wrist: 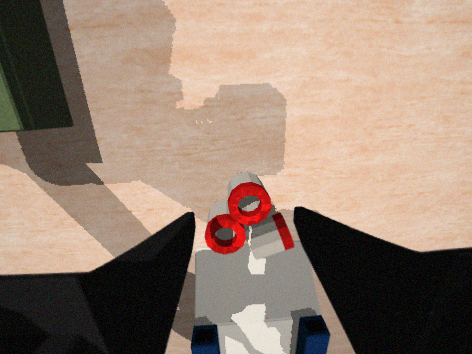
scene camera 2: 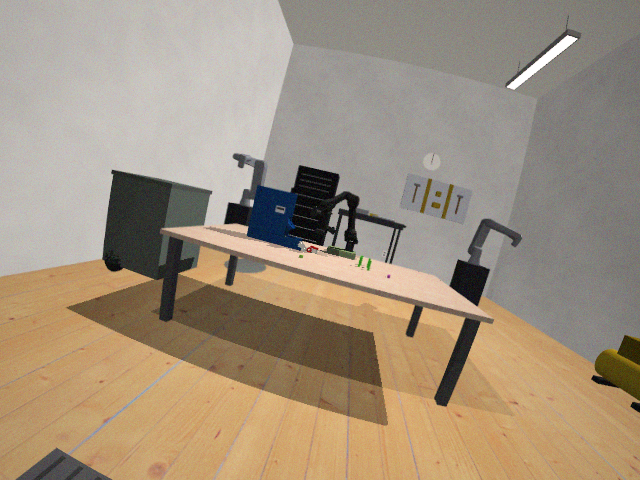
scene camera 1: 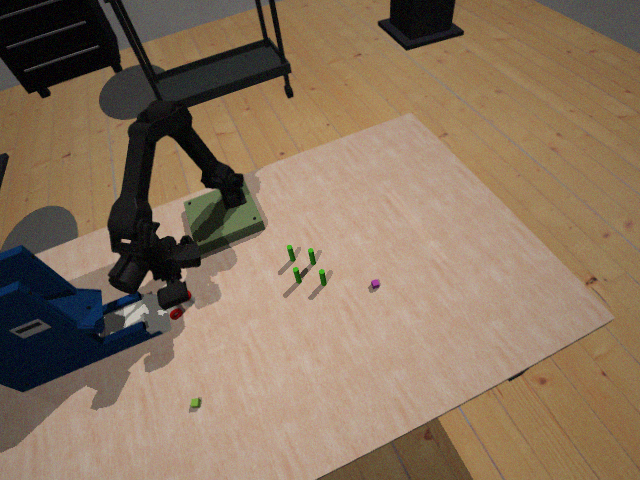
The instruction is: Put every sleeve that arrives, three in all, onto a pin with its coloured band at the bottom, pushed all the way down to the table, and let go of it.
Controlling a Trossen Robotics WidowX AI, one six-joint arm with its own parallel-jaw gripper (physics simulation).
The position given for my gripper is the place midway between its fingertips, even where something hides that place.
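My gripper (scene camera 1: 182, 288) is open and holds nothing, and you can see the gripper in the wrist view as well (wrist: 244, 216). There's also a blue feeder (scene camera 1: 55, 323), and scene camera 2 shows the blue feeder too (scene camera 2: 271, 219).
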